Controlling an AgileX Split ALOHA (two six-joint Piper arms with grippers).
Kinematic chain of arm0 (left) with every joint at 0, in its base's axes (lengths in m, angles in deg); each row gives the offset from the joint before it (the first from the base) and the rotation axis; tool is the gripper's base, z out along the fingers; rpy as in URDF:
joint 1: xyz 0 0 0.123 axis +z
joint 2: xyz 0 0 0 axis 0.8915 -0.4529 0
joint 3: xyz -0.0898 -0.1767 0.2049 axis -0.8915 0.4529 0
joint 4: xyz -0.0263 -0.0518 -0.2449 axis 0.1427 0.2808 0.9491
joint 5: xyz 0 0 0 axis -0.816 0.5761 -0.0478
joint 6: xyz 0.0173 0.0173 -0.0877 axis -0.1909 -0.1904 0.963
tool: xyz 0 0 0 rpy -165.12 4.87 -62.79
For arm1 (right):
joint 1: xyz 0 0 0.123 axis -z
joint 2: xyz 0 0 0 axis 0.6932 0.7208 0
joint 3: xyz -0.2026 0.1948 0.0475 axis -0.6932 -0.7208 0
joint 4: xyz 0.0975 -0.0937 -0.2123 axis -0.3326 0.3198 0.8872
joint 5: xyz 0 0 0 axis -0.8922 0.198 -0.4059
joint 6: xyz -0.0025 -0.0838 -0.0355 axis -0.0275 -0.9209 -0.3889
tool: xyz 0 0 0 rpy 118.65 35.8 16.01
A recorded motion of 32 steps. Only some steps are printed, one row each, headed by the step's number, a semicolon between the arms.
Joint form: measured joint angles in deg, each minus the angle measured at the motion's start. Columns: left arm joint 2, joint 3, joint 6, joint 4, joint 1, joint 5; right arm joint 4, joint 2, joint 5, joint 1, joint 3, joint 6.
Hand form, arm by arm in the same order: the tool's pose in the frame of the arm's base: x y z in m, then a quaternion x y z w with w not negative. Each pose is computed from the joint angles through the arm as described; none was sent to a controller.
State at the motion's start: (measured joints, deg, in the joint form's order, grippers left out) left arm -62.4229 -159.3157 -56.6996 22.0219 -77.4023 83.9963; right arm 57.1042 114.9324 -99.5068 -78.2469 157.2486 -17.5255
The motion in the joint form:
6: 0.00 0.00 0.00 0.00 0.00 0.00; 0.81 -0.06 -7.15 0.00 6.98 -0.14
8: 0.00 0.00 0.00 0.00 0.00 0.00; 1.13 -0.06 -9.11 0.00 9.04 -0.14
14: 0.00 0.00 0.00 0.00 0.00 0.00; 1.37 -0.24 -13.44 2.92 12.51 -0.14
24: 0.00 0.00 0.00 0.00 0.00 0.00; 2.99 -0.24 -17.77 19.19 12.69 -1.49
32: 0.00 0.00 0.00 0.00 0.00 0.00; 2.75 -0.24 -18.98 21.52 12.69 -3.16
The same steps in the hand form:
6: 0.3672 -0.1105 0.2867 0.03101 0.96435 -0.14295 0.22055; 0.3631 0.2541 0.2375 -0.22175 0.95732 0.09181 0.16103
8: 0.3672 -0.1105 0.2867 0.03101 0.96435 -0.14295 0.22055; 0.3643 0.2546 0.2465 -0.22374 0.95676 0.09009 0.16261
14: 0.3672 -0.1105 0.2867 0.03101 0.96435 -0.14295 0.22055; 0.3764 0.2353 0.2626 -0.20203 0.96271 0.08277 0.15978
24: 0.3672 -0.1105 0.2867 0.03101 0.96435 -0.14295 0.22055; 0.4218 0.1166 0.2612 -0.08063 0.98644 0.03784 0.13783
32: 0.3672 -0.1105 0.2867 0.03101 0.96435 -0.14295 0.22055; 0.4243 0.0994 0.2607 -0.07465 0.98834 0.03353 0.12842

